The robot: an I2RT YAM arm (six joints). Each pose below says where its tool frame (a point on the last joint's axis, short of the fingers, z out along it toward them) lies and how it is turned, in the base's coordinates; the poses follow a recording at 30 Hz.
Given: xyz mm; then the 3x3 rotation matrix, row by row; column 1 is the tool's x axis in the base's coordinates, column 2 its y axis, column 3 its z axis. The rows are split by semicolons.
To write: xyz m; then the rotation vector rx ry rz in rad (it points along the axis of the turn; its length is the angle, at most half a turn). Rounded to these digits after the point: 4 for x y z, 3 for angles. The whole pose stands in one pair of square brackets.
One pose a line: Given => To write
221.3 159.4 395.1; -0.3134 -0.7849 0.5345; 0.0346 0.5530 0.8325; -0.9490 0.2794 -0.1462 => [0.2213 0.1594 0.3951 -0.633 1.699 0.938]
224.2 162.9 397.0; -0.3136 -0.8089 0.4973; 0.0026 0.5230 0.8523; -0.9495 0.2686 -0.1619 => [0.2242 0.1629 0.3970 -0.686 1.701 0.954]
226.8 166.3 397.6; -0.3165 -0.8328 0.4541; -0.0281 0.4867 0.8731; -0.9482 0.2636 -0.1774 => [0.2268 0.1663 0.3976 -0.740 1.703 0.977]
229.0 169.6 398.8; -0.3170 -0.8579 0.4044; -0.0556 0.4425 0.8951; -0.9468 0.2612 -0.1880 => [0.2290 0.1696 0.3988 -0.797 1.699 1.009]
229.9 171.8 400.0; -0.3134 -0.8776 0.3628; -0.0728 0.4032 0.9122; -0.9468 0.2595 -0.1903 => [0.2299 0.1718 0.4000 -0.842 1.689 1.038]
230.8 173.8 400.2; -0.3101 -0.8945 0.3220; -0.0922 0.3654 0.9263; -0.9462 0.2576 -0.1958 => [0.2308 0.1738 0.4002 -0.886 1.681 1.063]
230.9 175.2 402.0; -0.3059 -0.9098 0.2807; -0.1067 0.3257 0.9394; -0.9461 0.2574 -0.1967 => [0.2309 0.1752 0.4020 -0.928 1.669 1.092]
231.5 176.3 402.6; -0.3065 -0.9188 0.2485; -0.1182 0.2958 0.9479; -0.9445 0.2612 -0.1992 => [0.2315 0.1763 0.4026 -0.958 1.664 1.116]
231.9 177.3 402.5; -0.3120 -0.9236 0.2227; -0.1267 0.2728 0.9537; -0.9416 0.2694 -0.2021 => [0.2319 0.1773 0.4025 -0.978 1.663 1.139]
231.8 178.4 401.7; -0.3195 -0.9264 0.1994; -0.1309 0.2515 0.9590; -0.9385 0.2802 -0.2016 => [0.2318 0.1784 0.4017 -0.992 1.663 1.163]
